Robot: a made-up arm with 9 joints. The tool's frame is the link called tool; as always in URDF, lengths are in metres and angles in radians. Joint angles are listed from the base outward.
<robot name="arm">
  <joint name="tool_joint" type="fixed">
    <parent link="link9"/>
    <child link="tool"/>
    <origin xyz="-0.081 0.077 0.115"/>
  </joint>
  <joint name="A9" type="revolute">
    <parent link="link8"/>
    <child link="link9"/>
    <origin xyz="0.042 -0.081 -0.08"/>
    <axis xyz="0 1 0"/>
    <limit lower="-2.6" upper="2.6"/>
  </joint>
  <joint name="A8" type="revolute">
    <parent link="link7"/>
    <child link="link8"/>
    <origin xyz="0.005 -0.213 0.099"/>
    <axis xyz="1 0 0"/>
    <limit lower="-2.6" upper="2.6"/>
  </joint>
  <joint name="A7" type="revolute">
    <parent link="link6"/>
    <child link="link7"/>
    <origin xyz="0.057 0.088 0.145"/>
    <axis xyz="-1 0 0"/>
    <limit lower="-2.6" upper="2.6"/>
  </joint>
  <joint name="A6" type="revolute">
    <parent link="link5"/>
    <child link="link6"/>
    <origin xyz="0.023 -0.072 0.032"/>
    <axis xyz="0 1 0"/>
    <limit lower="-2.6" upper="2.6"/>
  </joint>
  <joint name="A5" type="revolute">
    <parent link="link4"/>
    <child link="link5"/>
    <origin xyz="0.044 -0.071 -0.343"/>
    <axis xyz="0 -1 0"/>
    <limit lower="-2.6" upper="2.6"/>
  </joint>
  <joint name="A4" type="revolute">
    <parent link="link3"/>
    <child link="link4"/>
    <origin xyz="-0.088 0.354 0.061"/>
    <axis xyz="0 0 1"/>
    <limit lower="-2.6" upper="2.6"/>
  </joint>
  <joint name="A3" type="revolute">
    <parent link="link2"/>
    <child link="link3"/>
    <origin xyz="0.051 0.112 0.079"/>
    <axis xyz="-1 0 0"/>
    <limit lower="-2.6" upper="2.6"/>
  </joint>
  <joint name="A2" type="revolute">
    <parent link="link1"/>
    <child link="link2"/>
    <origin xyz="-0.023 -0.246 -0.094"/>
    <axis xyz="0 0 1"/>
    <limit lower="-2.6" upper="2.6"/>
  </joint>
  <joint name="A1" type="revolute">
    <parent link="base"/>
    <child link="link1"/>
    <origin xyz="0 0 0.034"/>
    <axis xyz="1 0 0"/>
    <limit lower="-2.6" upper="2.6"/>
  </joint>
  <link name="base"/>
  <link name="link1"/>
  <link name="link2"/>
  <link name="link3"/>
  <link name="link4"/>
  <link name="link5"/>
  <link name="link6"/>
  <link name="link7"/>
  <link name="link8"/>
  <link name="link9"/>
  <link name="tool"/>
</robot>
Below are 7 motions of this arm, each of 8 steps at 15 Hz.
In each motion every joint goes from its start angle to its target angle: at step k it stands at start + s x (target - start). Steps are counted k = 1, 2, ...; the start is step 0. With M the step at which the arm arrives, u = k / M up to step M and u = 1 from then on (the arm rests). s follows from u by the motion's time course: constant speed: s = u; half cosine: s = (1 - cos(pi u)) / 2; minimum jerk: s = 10 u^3 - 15 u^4 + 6 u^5.
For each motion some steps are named. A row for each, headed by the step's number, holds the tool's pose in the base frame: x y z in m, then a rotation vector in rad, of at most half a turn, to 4 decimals.
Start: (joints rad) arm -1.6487 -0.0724 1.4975 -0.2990 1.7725 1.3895 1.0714 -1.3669 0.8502
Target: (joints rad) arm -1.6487 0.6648 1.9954 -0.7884 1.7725 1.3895 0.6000 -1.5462 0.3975
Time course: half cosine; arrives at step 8
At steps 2, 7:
2: -0.0826 -0.3241 0.1004 0.5057 1.2916 0.4091
7: -0.1739 -0.2865 0.3524 0.4320 1.8003 0.2740

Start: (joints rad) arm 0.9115 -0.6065 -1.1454 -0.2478 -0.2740 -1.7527 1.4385 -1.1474 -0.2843
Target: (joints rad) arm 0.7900 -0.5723 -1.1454 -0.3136 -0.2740 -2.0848 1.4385 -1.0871 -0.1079
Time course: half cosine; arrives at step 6
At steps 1, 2, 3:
1: 0.0129 -0.0140 0.4939 -0.7822 1.5338 -1.0374
2: 0.0232 0.0080 0.5025 -0.7936 1.5869 -1.1165
3: 0.0378 0.0381 0.5120 -0.8062 1.6546 -1.2292

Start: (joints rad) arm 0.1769 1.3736 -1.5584 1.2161 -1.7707 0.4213 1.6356 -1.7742 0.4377
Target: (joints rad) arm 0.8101 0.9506 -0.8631 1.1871 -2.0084 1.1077 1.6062 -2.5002 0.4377
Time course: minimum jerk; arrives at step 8
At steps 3, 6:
3: -0.7867 -0.1358 0.4161 0.0625 2.5652 0.3042
6: -0.7556 0.1971 0.0952 -0.0145 1.8182 0.1941

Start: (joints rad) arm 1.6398 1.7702 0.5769 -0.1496 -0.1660 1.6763 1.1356 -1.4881 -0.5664
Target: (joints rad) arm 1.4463 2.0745 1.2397 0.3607 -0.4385 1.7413 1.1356 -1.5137 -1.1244
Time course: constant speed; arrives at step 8
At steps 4, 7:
4: -0.1663 0.5286 0.2066 2.5283 0.8010 -1.4622
7: -0.0814 0.6001 0.2125 2.5022 0.1989 -1.6260

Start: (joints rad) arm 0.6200 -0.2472 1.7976 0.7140 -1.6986 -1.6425 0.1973 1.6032 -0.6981
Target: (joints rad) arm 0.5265 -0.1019 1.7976 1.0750 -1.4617 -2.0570 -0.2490 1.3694 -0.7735
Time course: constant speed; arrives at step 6
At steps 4, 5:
4: 0.0965 -0.1667 -0.2812 0.6169 0.1922 0.1525
5: 0.1004 -0.1941 -0.2832 0.7171 0.2279 0.2136

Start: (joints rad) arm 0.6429 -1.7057 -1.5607 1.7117 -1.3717 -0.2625 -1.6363 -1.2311 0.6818
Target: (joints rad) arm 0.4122 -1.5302 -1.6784 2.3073 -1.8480 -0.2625 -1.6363 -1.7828 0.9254
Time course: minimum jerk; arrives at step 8
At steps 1, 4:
1: 0.4836 -0.6226 0.1584 0.8378 0.2120 0.1396
4: 0.4980 -0.5415 0.3010 0.2171 0.5513 0.0285

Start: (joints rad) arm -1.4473 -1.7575 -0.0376 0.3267 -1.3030 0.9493 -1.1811 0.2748 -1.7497
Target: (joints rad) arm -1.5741 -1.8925 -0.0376 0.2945 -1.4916 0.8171 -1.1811 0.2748 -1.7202
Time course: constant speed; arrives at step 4
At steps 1, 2, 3, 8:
1: 0.4049 -0.3110 0.3730 -0.4105 -1.1805 -2.7542
2: 0.3995 -0.3018 0.3968 -0.3497 -1.2134 -2.7694
3: 0.3936 -0.2913 0.4199 -0.2865 -1.2460 -2.7815
8: 0.3873 -0.2796 0.4425 -0.2211 -1.2780 -2.7902

